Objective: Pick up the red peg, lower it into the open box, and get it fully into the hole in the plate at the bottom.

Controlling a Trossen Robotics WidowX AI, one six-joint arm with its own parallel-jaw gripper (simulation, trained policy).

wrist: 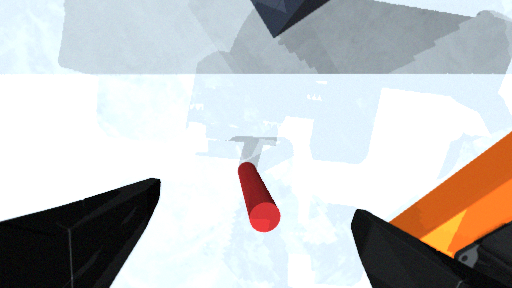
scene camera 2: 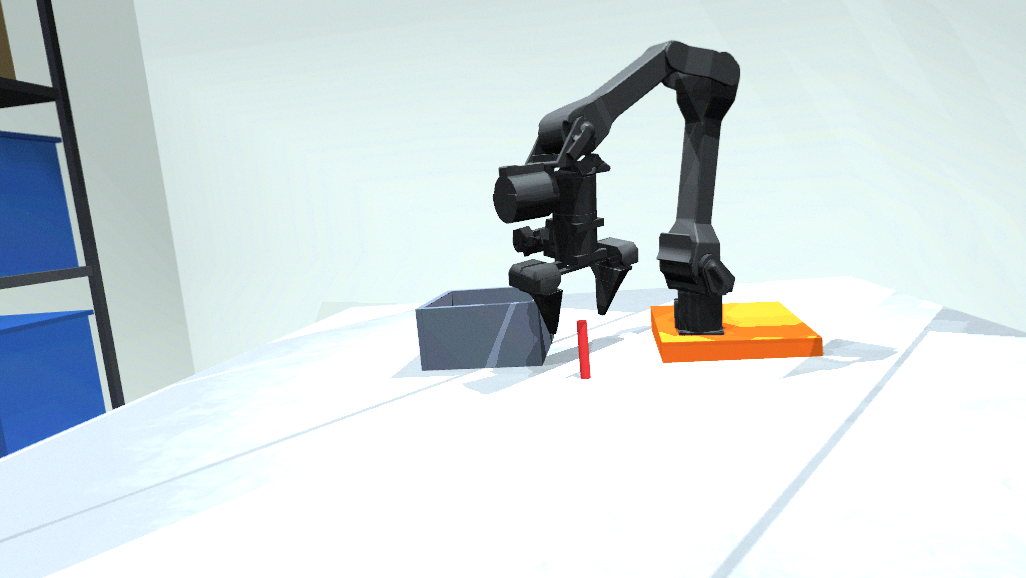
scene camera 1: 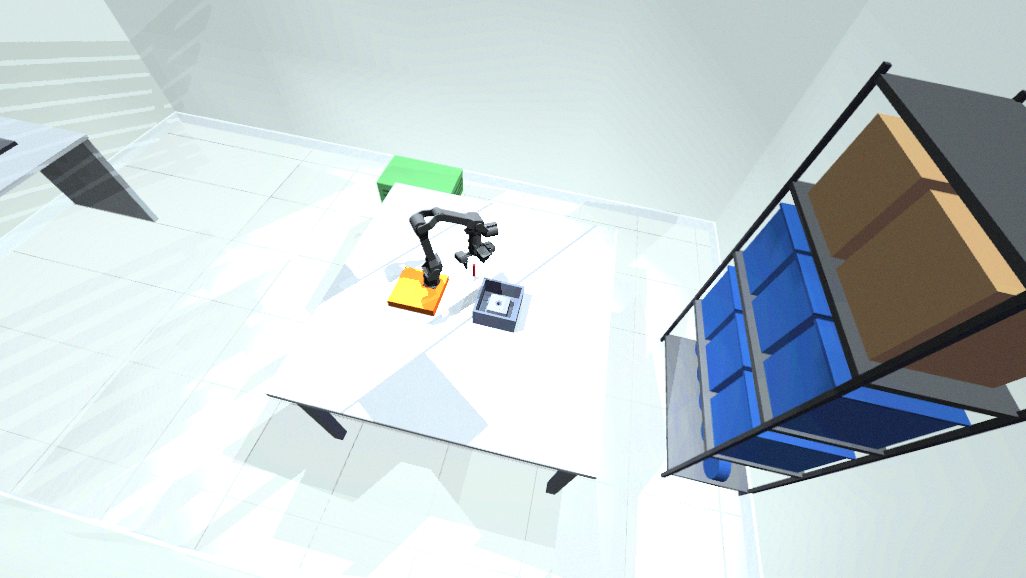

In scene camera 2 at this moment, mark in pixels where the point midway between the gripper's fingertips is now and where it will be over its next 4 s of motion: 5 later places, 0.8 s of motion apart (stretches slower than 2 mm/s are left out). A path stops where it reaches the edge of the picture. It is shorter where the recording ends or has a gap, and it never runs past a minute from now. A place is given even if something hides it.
My gripper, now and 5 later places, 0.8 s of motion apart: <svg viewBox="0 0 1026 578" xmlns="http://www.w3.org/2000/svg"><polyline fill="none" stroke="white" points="577,324 580,375 538,314 500,282 487,308 466,305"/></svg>
